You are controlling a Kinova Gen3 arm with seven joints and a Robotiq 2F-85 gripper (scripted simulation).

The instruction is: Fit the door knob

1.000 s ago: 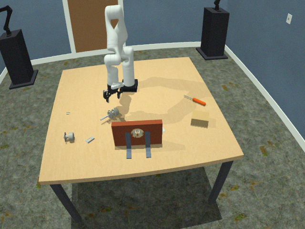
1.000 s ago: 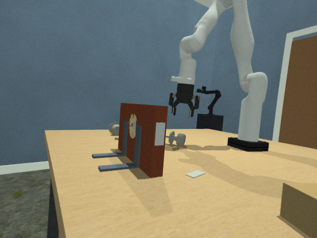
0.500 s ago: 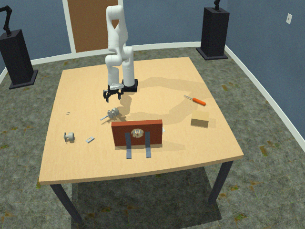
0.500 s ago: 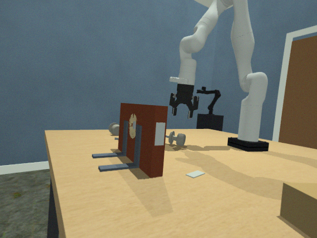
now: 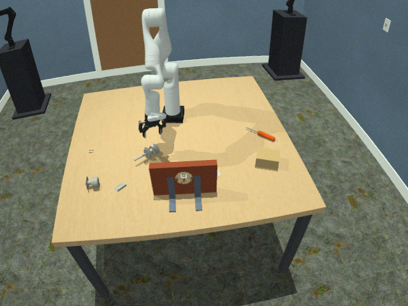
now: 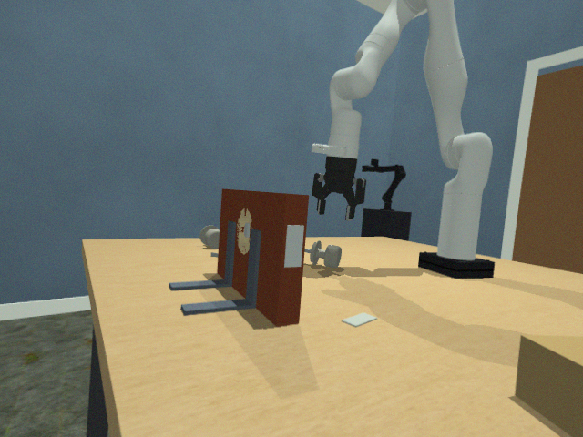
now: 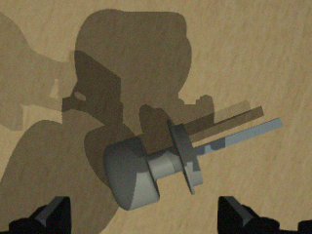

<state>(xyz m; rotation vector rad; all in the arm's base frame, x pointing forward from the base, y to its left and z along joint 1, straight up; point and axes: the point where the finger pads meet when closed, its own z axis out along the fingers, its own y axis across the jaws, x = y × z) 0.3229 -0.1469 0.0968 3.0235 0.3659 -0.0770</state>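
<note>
The door knob lies 110 mm below my hand, 30 mm to the right of it and 10 mm ahead of it. Round my hand: tan box (570 mm to the left, 200 mm ahead, 110 mm below); then wooden slab (300 mm ahead, 110 mm to the left, 40 mm below).
</note>
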